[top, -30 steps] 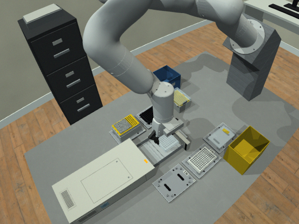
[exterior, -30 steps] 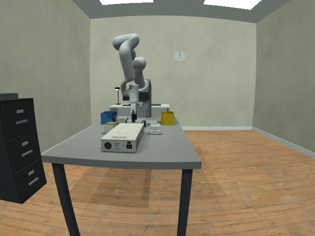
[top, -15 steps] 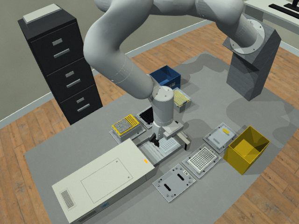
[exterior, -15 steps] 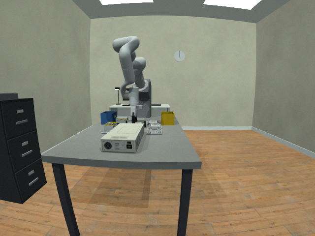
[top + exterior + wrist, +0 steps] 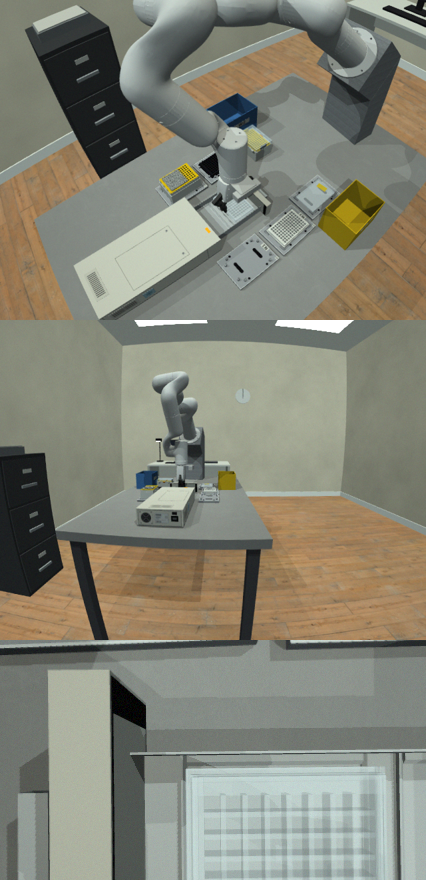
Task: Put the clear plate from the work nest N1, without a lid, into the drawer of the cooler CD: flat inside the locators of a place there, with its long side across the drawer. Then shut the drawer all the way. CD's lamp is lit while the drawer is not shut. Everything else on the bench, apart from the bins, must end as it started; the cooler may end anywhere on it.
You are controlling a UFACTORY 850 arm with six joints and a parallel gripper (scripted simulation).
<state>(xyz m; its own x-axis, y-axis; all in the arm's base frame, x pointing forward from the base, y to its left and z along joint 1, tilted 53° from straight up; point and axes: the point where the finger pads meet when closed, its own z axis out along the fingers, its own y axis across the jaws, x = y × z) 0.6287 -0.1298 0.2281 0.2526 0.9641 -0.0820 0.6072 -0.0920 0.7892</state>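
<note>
Right now my hand is 10 mm above the clear plate. Also, from my hand: white well plate 210 mm to the left, 30 mm below, 10 mm behind; drawer 30 mm ahead, 10 mm to the right, 10 mm below; cooler CD 180 mm ahead, 70 mm to the right, 10 mm below.
</note>
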